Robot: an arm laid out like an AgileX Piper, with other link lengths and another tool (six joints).
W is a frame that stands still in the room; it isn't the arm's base.
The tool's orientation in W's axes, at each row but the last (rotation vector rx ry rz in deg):
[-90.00 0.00 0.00]
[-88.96 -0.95 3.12]
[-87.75 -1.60 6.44]
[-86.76 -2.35 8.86]
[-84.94 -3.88 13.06]
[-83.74 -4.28 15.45]
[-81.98 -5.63 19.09]
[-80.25 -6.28 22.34]
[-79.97 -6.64 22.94]
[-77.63 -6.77 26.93]
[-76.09 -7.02 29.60]
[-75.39 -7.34 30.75]
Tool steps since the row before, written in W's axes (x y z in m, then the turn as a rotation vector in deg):
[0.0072 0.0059 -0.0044 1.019 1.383 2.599]
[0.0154 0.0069 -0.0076 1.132 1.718 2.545]
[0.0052 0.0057 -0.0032 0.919 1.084 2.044]
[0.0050 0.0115 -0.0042 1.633 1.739 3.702]
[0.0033 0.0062 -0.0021 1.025 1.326 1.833]
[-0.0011 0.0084 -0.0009 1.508 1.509 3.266]
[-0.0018 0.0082 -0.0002 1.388 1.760 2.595]
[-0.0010 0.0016 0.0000 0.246 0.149 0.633]
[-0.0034 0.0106 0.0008 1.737 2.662 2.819]
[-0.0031 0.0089 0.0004 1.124 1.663 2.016]
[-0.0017 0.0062 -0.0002 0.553 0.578 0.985]
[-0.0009 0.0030 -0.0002 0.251 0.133 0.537]
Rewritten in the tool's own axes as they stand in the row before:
[0.0072 0.0044 0.0059 1.019 -2.599 1.383]
[0.0159 0.0073 0.0061 1.148 -2.542 1.712]
[0.0059 0.0031 0.0051 0.905 -2.053 1.079]
[0.0067 0.0044 0.0105 1.580 -3.726 1.736]
[0.0046 0.0022 0.0053 1.084 -1.836 1.275]
[0.0009 0.0018 0.0083 1.430 -3.300 1.511]
[0.0006 0.0013 0.0083 1.475 -2.596 1.685]
[-0.0004 0.0004 0.0018 0.181 -0.648 0.177]
[0.0003 0.0012 0.0111 2.083 -2.777 2.450]
[0.0006 0.0016 0.0093 1.289 -1.989 1.574]
[0.0012 0.0016 0.0061 0.533 -1.007 0.558]
[0.0006 0.0009 0.0029 0.166 -0.561 0.163]

